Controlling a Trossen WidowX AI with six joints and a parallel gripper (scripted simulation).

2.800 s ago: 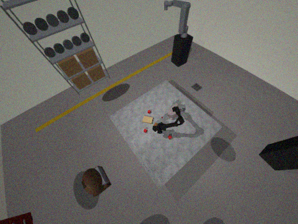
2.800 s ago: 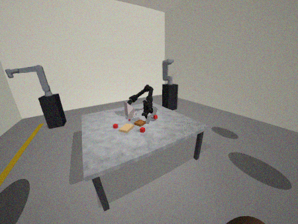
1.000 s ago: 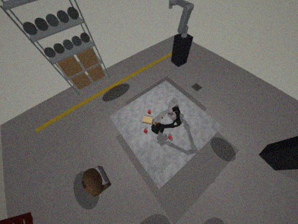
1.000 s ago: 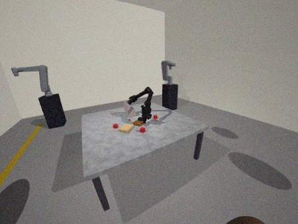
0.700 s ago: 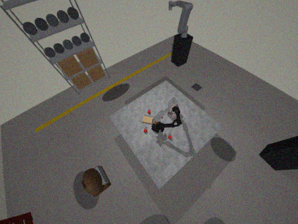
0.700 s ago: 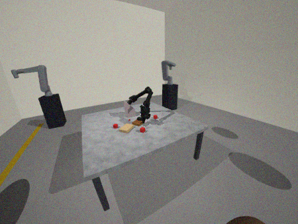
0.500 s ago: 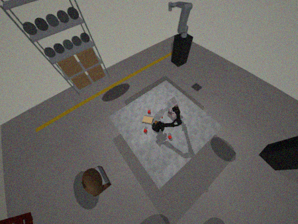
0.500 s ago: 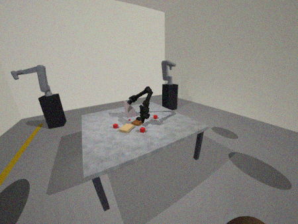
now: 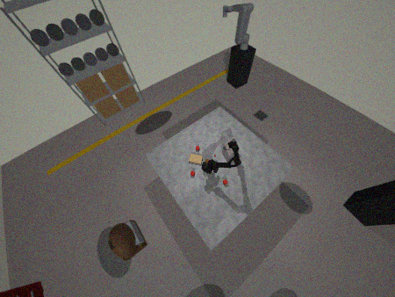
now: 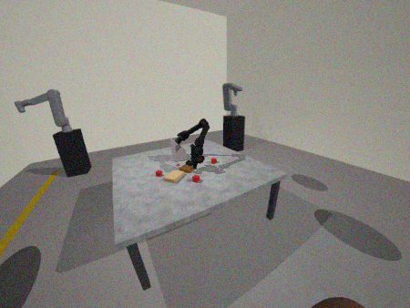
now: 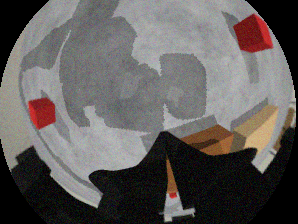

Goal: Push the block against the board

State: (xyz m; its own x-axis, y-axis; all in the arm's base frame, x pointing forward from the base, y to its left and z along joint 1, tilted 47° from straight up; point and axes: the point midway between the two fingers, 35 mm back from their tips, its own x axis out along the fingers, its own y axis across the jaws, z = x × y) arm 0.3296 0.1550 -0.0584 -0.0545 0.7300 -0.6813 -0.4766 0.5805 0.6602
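Right now my gripper tip is 7 cm to the left of the square block, 3 cm past it and 1 cm below it. Also, from my gripper tip: tan board 21 cm to the right, 6 cm ahead, 1 cm above.
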